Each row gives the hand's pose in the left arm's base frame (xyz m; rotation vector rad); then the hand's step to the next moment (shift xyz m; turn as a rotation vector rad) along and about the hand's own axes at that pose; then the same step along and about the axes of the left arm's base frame.
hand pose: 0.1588 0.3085 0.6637 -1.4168 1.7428 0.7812
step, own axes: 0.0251 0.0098 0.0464 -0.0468 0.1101 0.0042
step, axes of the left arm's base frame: -0.0045 0.0272 -0.0460 -0.1019 0.0504 0.0375
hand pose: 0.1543 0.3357 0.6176 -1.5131 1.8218 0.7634
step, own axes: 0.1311 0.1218 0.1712 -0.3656 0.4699 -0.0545
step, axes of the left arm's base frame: -0.1182 0.0724 -0.2052 -0.4212 0.2605 0.3348
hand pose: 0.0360 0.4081 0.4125 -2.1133 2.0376 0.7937
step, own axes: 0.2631 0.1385 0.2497 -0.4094 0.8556 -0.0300
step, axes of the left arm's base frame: -0.2141 -0.1467 -0.2887 -0.7954 0.2720 0.4402
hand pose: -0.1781 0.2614 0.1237 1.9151 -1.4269 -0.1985
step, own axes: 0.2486 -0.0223 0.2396 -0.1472 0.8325 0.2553
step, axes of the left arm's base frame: -0.0144 -0.3258 -0.1154 -0.8278 -0.0865 0.2952
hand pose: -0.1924 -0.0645 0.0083 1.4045 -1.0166 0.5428
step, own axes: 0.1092 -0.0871 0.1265 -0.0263 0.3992 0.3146
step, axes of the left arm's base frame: 0.0943 -0.1609 0.0267 -0.4239 -0.2365 0.1528
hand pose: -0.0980 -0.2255 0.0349 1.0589 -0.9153 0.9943
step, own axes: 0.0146 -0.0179 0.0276 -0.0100 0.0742 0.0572
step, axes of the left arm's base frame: 0.0180 -0.0270 0.0157 -0.0801 -0.0437 0.0233
